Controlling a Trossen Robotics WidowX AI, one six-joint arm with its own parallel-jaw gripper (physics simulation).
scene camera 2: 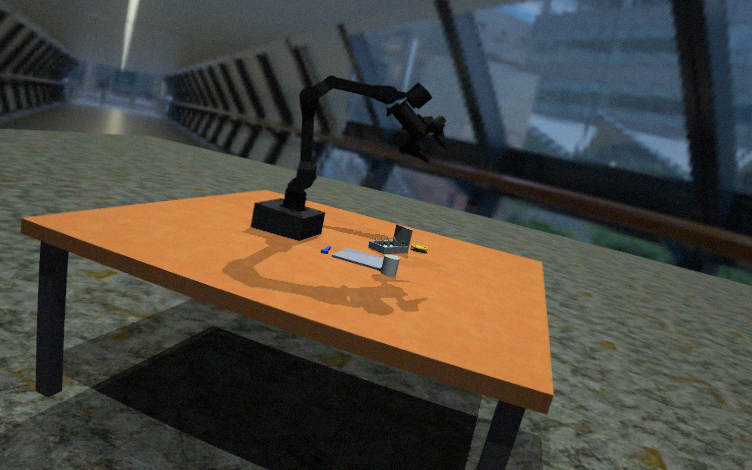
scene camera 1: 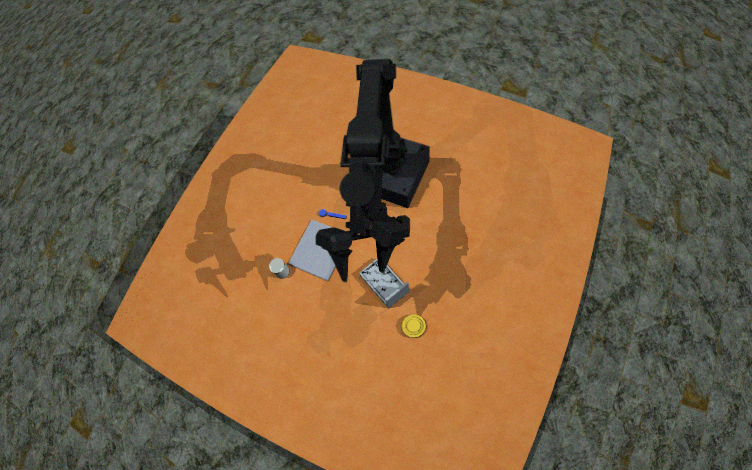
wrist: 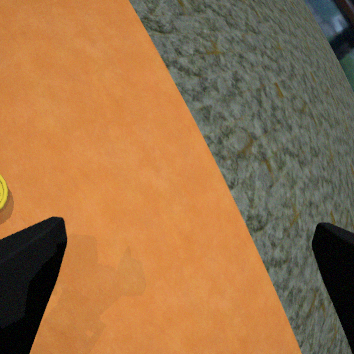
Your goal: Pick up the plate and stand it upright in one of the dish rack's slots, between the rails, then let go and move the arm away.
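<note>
A small round yellow plate [scene camera 1: 413, 325] [scene camera 2: 419, 248] [wrist: 2, 191] lies on the table beside the dish rack; part of it shows at the left edge of the wrist view. The grey dish rack [scene camera 1: 397, 299] [scene camera 2: 403, 238] stands on the table, with short pegs and a taller panel at the end toward the plate. My gripper [scene camera 1: 363, 277] [scene camera 2: 436, 154] [wrist: 194, 235] is open and empty. It hangs high above the table, and in scene camera 1 one finger overlaps the rack.
A grey flat board [scene camera 1: 310, 252] [scene camera 2: 357, 257] lies near the rack. A pale cylindrical cup [scene camera 1: 279, 268] [scene camera 2: 390, 266] stands by the board's corner. A blue spoon-like item [scene camera 1: 333, 214] [scene camera 2: 326, 249] lies between the board and the arm's black base [scene camera 1: 407, 180] [scene camera 2: 287, 219].
</note>
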